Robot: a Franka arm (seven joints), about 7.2 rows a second.
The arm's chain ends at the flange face. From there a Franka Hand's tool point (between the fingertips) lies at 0.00 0.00 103.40 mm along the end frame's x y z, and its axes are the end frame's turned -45 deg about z.
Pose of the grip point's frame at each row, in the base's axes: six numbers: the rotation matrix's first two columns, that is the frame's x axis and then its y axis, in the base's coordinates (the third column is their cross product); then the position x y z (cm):
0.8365, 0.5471, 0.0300, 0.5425, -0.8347, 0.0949, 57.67, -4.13, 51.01
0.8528, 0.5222, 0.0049, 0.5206, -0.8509, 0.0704, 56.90, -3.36, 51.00
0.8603, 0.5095, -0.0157, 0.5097, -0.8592, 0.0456, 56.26, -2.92, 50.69
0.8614, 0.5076, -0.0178, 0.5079, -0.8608, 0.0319, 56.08, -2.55, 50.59
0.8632, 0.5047, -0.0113, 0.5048, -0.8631, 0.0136, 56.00, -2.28, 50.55
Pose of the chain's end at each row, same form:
0.9751, -0.2034, 0.0883, -0.2079, -0.9771, 0.0459, 56.87, -3.48, 61.30
0.9711, -0.2324, 0.0532, -0.2349, -0.9709, 0.0463, 56.48, -2.77, 61.31
0.9687, -0.2473, 0.0211, -0.2479, -0.9678, 0.0433, 56.16, -2.43, 61.02
0.9682, -0.2498, 0.0100, -0.2500, -0.9676, 0.0351, 56.07, -2.17, 60.92
0.9673, -0.2534, 0.0016, -0.2534, -0.9672, 0.0176, 56.03, -2.10, 60.89

